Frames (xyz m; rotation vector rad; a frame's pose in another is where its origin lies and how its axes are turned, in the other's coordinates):
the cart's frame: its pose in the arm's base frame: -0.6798 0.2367 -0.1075 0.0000 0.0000 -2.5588
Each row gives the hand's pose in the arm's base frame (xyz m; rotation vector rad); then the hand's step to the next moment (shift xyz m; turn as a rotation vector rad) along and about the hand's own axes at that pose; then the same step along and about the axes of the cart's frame.
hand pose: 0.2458 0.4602 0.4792 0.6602 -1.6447 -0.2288
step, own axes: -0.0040 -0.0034 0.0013 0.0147 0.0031 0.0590
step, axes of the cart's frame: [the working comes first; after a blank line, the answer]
step, axes of the arm's base frame: -0.0001 -0.0009 -0.0053 -0.0580 -0.0182 0.0025

0.0006 0.0007 -0.0053 0.0585 -0.0167 0.0025
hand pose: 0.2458 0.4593 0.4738 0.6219 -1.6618 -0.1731
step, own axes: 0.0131 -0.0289 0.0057 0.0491 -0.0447 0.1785
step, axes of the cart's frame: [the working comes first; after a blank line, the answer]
step, axes of the arm's base frame: 0.0024 -0.0320 -0.0028 -0.1597 -0.1029 -0.0129

0.0156 0.0281 -0.0028 0.1900 -0.0020 -0.0129
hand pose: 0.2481 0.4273 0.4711 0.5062 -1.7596 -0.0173
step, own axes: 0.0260 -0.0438 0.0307 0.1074 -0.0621 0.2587
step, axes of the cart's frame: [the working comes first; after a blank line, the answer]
step, axes of the arm's base frame: -0.0186 -0.0564 0.0040 -0.2382 -0.1591 0.0155

0.0465 0.0368 0.0040 0.2865 0.0018 0.0155
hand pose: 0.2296 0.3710 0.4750 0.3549 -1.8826 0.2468
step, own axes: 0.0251 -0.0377 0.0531 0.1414 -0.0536 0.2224
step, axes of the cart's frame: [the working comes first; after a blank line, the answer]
step, axes of the arm's base frame: -0.0408 -0.0563 0.0060 -0.2198 -0.1430 0.0597

0.0651 0.0245 0.0060 0.2622 -0.0016 0.0597
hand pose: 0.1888 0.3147 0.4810 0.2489 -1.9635 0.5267
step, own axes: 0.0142 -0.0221 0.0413 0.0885 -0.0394 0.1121
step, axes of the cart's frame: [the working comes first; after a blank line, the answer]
step, axes of the arm's base frame: -0.0307 -0.0380 0.0033 -0.1134 -0.0820 0.0486

0.0465 0.0148 0.0033 0.1398 0.0061 0.0486
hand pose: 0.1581 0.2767 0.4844 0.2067 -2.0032 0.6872
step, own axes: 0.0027 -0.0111 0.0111 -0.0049 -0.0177 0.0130
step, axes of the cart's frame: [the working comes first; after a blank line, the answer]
step, axes of the arm's base frame: -0.0051 -0.0149 0.0024 0.0001 -0.0224 -0.0022

0.0125 0.0096 0.0024 0.0123 0.0187 -0.0022
